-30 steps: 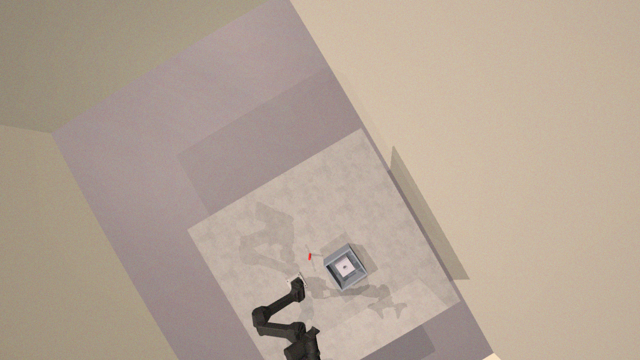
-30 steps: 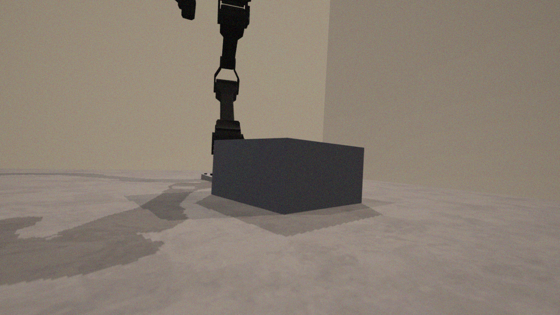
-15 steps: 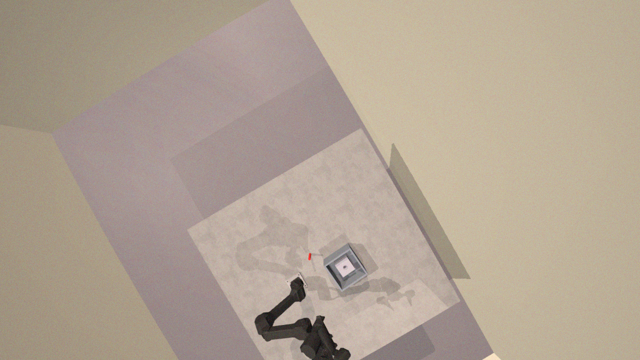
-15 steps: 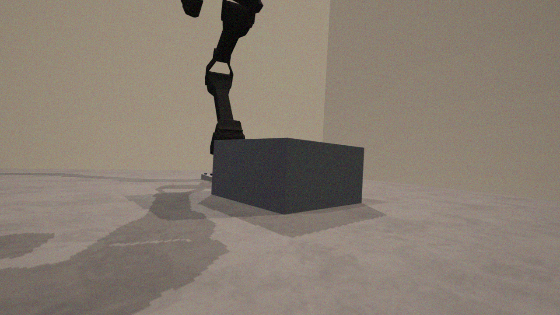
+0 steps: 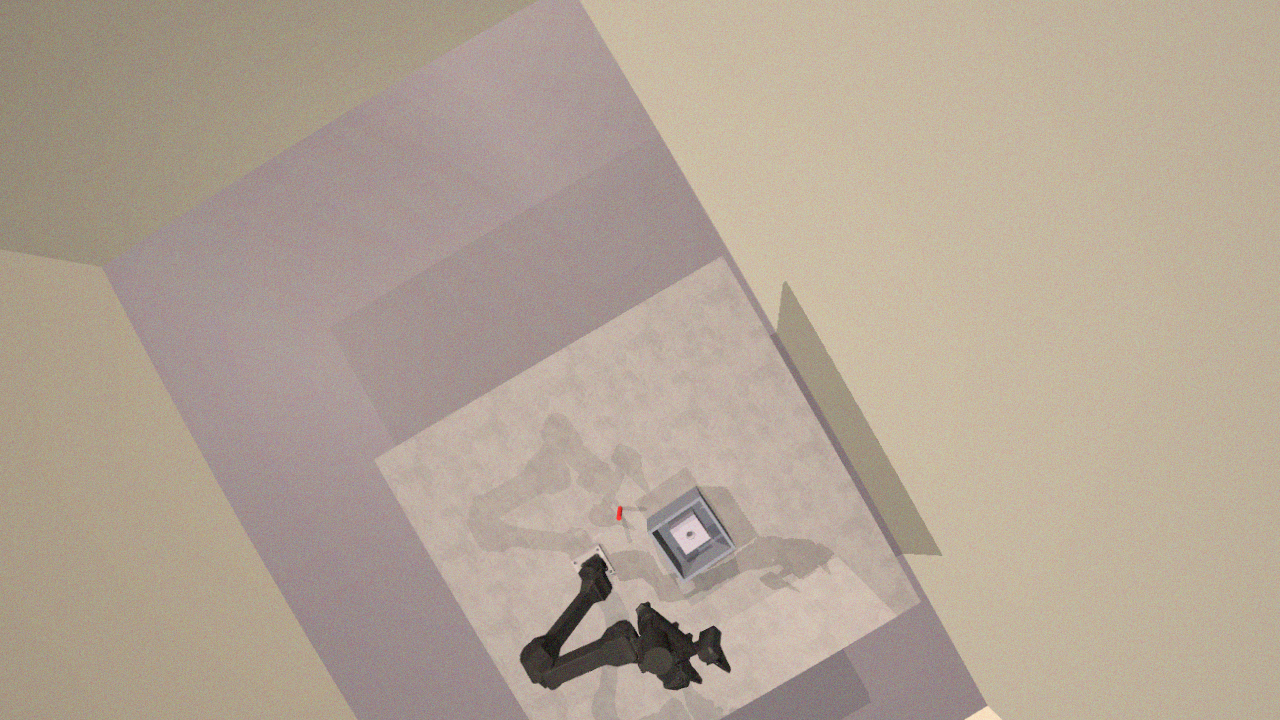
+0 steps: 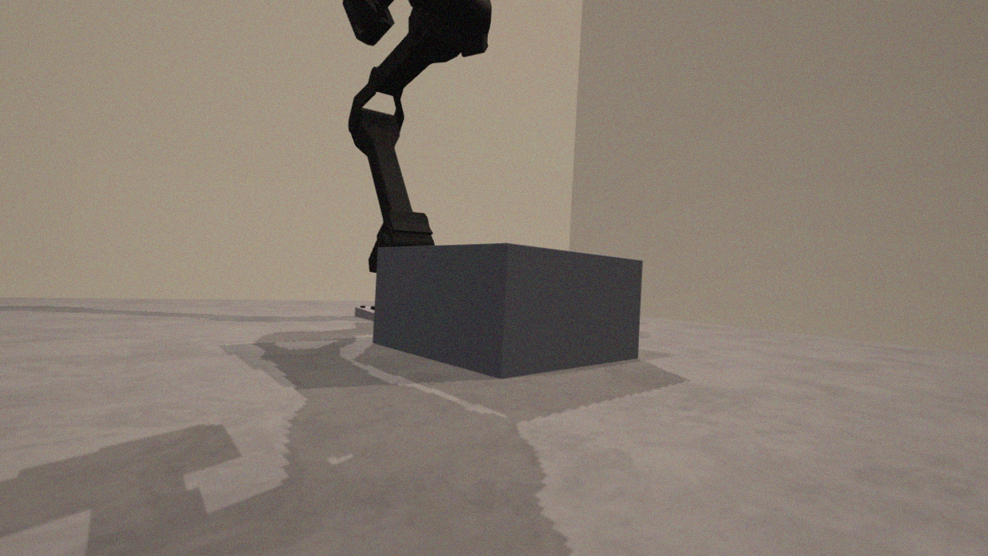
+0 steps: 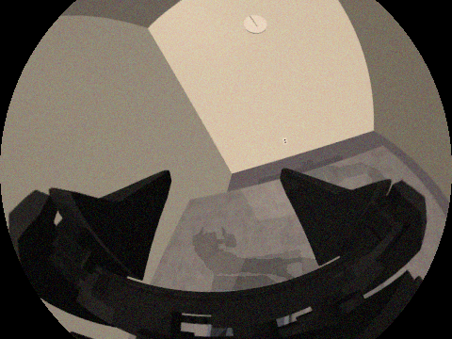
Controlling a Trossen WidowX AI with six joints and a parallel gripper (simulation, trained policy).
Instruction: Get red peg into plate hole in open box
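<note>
My gripper tip is now 50 mm past the red peg, 320 mm to the right of it and 360 mm above it. Round my gripper tip: grey-blue box: 90 mm ahead, 150 mm to the left, 370 mm below; then pale plate: 90 mm ahead, 150 mm to the left, 350 mm below.
</note>
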